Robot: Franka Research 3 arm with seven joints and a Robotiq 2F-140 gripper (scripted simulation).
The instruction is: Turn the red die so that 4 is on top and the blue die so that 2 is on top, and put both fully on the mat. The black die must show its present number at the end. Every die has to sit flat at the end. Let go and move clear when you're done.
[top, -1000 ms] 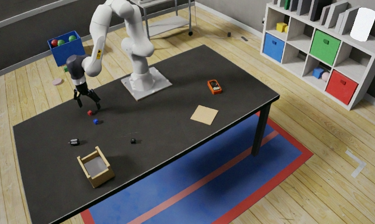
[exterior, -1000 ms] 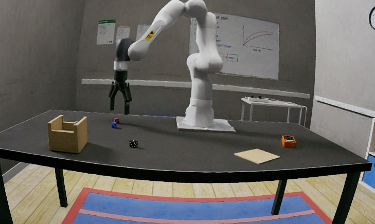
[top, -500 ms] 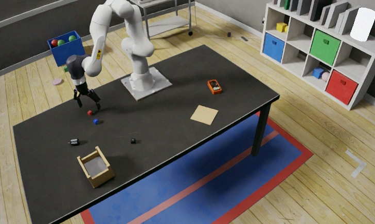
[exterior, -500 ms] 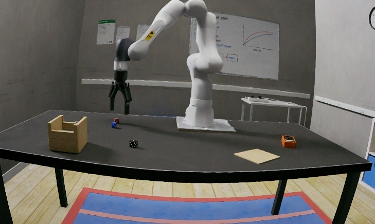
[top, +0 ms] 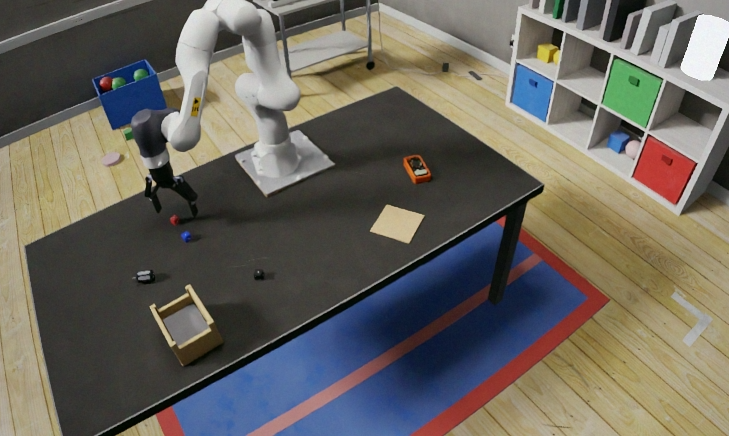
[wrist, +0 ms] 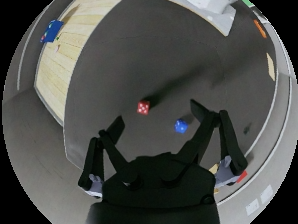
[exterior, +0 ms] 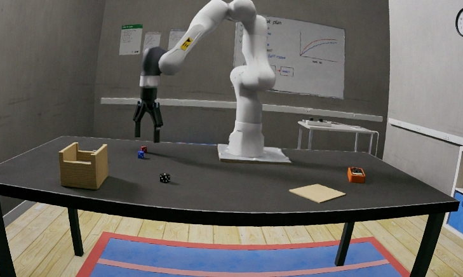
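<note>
Now: hand 80 mm short of the blue die, 10 mm to the left of it and 60 mm above it. Round my hand: dark object: 180 mm ahead, 200 mm to the right, 50 mm below; then black die: 380 mm ahead, 150 mm to the left, 60 mm below; then red die: 20 mm behind, 20 mm to the right, 60 mm below.
</note>
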